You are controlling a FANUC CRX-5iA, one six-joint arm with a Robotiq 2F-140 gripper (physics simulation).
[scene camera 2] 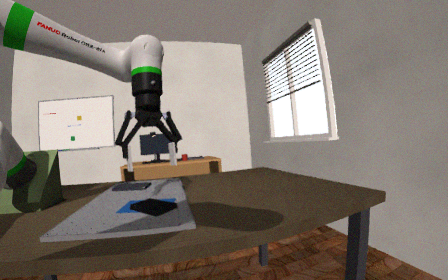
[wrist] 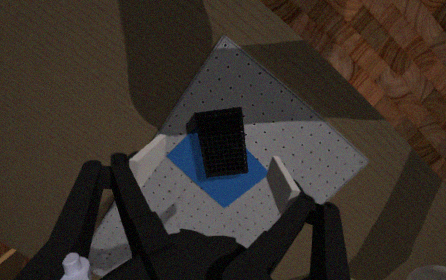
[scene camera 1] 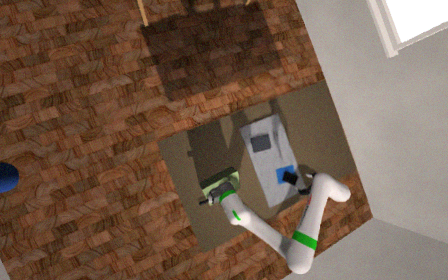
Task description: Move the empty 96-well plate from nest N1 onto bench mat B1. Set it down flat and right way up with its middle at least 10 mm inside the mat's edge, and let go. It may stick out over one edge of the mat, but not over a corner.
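Places are measured from the arm's base along level axes (x right, y up, z back), in metres.
Pixels of known places: gripper, between the fingertips: (scene camera 2: 153, 168) (wrist: 217, 156) (scene camera 1: 301, 181); arm's base, origin of its link: (scene camera 2: 18, 174) (scene camera 1: 222, 188).
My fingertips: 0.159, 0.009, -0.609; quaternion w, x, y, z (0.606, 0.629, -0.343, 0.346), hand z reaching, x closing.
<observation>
Ahead of a thing's pixels: the offset from my fingertips to its top centre, as dx, dy, dz. Level surfaces: height alone.
The black 96-well plate {-0.017, -0.112, +0.018} (scene camera 1: 290, 177) (scene camera 2: 154, 206) (wrist: 223, 145) lies flat, as far as I can tell, on the blue mat B1 {dy -0.126} (scene camera 1: 280, 173) (scene camera 2: 124, 206) (wrist: 225, 196), turned at an angle to it. In the wrist view it reaches past the mat's upper edges, and the mat's upper corner is hidden beneath it. The dark grey nest N1 {-0.371, -0.114, +0.186} (scene camera 1: 260, 143) (scene camera 2: 131, 186) holds no black plate. My gripper (scene camera 1: 306, 183) (scene camera 2: 151, 160) (wrist: 217, 156) is open and empty, raised above the plate, its fingertips apart from it on both sides.
The mat lies on a grey perforated board {dy -0.128} (scene camera 1: 267, 172) (scene camera 2: 95, 220) (wrist: 300, 145) on the brown table {dy -0.142} (scene camera 1: 320, 125) (scene camera 2: 300, 200) (wrist: 65, 90). A green block (scene camera 1: 235, 176) (scene camera 2: 49, 167) stands beside the arm's lower part. A desk (scene camera 2: 200, 167) with a monitor stands behind.
</observation>
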